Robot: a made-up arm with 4 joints. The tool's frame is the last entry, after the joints. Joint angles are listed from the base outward. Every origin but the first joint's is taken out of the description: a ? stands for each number. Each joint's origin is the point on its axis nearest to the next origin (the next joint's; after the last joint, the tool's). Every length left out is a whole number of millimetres.
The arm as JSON. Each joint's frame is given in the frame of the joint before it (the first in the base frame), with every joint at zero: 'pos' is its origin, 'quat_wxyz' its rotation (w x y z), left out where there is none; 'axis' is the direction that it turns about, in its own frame. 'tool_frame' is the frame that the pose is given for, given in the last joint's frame.
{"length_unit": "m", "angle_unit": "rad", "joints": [
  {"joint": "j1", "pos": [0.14, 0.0, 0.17], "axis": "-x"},
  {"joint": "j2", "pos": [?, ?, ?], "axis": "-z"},
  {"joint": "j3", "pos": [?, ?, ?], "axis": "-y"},
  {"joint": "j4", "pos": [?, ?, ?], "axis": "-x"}
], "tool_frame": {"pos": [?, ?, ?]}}
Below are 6 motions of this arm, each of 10 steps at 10 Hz.
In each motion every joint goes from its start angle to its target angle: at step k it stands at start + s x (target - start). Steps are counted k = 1, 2, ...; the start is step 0. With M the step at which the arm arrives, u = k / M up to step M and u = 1 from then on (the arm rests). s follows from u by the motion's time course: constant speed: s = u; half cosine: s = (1 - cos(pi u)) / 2; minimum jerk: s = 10 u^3 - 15 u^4 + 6 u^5.
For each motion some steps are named. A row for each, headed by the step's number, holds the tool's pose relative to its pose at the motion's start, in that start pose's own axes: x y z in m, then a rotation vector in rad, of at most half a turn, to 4 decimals.
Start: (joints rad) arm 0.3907 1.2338 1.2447 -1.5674
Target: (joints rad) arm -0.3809 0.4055 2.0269 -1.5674
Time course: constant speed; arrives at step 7
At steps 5, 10:
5: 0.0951 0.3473 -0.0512 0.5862 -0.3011 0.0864
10: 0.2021 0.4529 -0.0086 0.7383 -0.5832 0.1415

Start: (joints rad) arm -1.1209 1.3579 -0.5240 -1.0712
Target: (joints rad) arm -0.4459 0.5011 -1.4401 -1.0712
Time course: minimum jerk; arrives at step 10
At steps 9, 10:
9: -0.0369 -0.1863 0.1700 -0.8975 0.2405 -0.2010
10: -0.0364 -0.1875 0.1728 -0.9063 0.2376 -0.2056

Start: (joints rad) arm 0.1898 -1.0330 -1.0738 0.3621
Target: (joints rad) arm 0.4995 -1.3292 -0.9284 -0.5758
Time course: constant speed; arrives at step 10
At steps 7, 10:
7: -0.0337 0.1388 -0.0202 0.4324 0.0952 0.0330
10: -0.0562 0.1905 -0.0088 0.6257 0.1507 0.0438

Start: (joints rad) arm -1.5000 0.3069 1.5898 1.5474
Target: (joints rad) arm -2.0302 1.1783 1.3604 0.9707
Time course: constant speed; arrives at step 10
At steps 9, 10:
9: -0.2106 -0.1983 0.0120 -0.2404 0.5536 0.3574
10: -0.2322 -0.2304 0.0288 -0.2660 0.6252 0.3940

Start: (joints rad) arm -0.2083 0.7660 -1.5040 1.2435
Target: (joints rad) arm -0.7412 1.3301 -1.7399 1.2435
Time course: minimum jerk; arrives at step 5
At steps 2, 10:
2: -0.0288 0.0979 0.0282 0.1820 -0.0352 0.2258
10: -0.1700 0.2501 0.1058 0.5423 -0.0610 0.7559

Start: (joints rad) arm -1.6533 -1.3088 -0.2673 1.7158
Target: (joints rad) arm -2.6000 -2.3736 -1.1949 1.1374
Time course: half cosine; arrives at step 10
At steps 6, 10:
6: 0.2021 -0.1977 0.1028 -0.0334 -0.5264 -0.0218
10: 0.1804 -0.3588 0.0950 -0.2523 -0.5265 -0.0257

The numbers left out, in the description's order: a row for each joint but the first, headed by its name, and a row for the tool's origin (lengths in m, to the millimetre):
j2: 0.0 0.09 -0.24
j3: 0.12 0.01 0.0
j4: 0.03 0.0 -0.09
tool: 0.0 0.04 -0.34

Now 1 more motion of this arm.
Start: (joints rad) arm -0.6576 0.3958 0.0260 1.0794
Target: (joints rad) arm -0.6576 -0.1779 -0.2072 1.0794
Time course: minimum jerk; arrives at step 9
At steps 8, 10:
8: 0.0651 0.0456 0.0794 -0.0507 -0.3932 0.4648
10: 0.0656 0.0460 0.0803 -0.0520 -0.3979 0.4701

